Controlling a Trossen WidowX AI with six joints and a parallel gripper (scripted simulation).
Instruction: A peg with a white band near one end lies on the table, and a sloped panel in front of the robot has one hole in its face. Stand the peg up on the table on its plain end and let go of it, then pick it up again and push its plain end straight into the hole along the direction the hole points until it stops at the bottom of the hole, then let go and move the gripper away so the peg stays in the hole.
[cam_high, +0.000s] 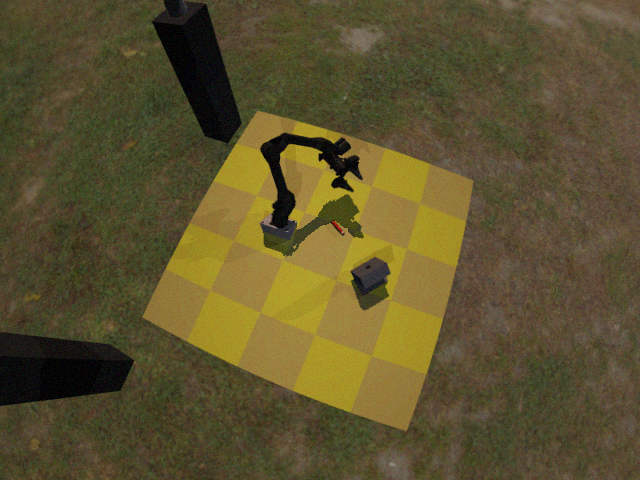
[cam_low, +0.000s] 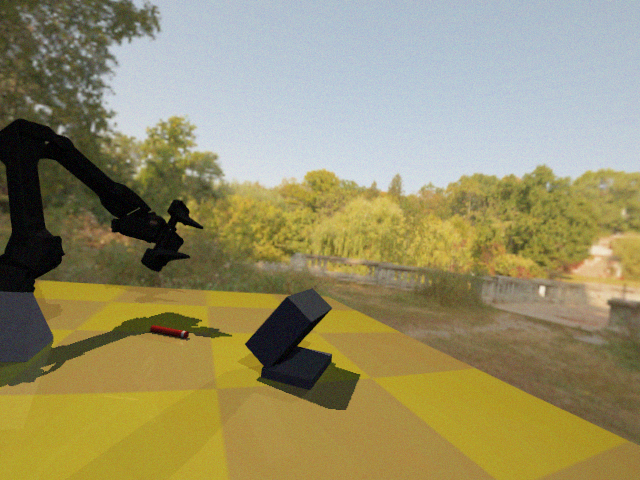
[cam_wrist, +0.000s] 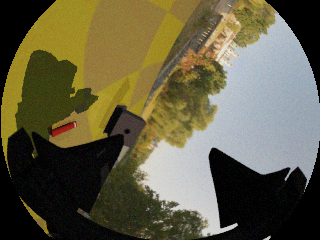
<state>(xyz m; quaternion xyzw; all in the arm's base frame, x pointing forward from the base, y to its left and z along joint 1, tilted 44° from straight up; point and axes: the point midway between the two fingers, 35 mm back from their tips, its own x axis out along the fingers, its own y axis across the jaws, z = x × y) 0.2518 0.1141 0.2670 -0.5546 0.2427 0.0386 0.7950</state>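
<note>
My gripper tip is 19 cm above the red peg, 15 cm to the left of it and 1 cm past it. Round my gripper tip: flat dark foot: 32 cm to the right, 20 cm ahead, 19 cm below; dark sloped panel: 30 cm to the right, 18 cm ahead, 12 cm below.
</note>
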